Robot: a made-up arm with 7 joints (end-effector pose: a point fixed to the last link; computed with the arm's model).
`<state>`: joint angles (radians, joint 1 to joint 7).
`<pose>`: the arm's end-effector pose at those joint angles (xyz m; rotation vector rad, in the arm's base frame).
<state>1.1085 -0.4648 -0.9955 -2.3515 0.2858 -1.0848 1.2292</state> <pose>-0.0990 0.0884 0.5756 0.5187 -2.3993 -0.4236</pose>
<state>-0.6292 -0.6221 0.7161 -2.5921 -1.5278 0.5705 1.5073</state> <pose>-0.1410 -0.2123 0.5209 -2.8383 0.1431 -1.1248</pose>
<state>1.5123 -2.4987 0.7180 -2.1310 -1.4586 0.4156 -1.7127</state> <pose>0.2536 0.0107 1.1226 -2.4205 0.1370 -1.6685</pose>
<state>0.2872 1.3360 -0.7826 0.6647 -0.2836 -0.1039 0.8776</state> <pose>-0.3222 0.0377 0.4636 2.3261 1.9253 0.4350</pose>
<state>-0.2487 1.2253 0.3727 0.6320 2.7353 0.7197 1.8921</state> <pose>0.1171 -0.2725 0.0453 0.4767 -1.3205 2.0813</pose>
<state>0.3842 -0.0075 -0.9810 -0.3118 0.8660 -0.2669 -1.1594</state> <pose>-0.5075 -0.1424 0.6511 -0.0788 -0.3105 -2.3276</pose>
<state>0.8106 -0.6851 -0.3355 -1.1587 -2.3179 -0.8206 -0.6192</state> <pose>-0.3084 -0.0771 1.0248 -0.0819 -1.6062 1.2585</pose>
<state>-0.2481 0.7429 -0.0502 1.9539 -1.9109 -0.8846 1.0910</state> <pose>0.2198 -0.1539 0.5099 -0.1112 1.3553 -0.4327</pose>
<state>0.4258 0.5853 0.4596 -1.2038 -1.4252 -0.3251 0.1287</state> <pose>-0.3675 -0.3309 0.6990 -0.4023 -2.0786 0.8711</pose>
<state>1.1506 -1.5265 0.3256 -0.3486 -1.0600 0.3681 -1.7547</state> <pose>0.4954 -0.2791 1.2849 2.6951 -1.0099 -0.1922</pose>
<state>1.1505 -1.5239 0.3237 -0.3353 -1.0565 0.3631 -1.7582</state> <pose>0.4988 -0.2807 1.2825 2.6966 -1.0002 -0.2103</pose>
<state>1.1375 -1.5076 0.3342 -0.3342 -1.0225 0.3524 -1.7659</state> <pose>0.4983 -0.2873 1.2792 2.7274 -0.9833 -0.2212</pose>
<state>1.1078 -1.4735 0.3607 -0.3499 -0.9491 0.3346 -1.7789</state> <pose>0.4924 -0.3003 1.2749 2.7972 -0.9559 -0.2181</pose>
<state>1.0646 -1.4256 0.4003 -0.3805 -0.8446 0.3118 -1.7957</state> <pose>0.4819 -0.3178 1.2702 2.8986 -0.9158 -0.1938</pose>
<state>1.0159 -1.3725 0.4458 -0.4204 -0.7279 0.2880 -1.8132</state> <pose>0.4689 -0.3363 1.2659 3.0120 -0.8648 -0.1457</pose>
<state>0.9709 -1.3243 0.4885 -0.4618 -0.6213 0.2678 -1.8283</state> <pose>0.4562 -0.3522 1.2629 -2.9647 0.7722 0.0784</pose>
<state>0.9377 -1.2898 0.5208 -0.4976 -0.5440 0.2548 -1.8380</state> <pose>0.4460 -0.3628 1.2617 -2.9236 0.7051 0.0190</pose>
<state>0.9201 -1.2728 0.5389 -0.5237 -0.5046 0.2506 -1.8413</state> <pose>0.4392 -0.3673 1.2624 -2.9023 0.6734 -0.0213</pose>
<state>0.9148 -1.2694 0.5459 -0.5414 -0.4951 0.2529 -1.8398</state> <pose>0.4354 -0.3672 1.2643 -2.8970 0.6695 -0.0442</pose>
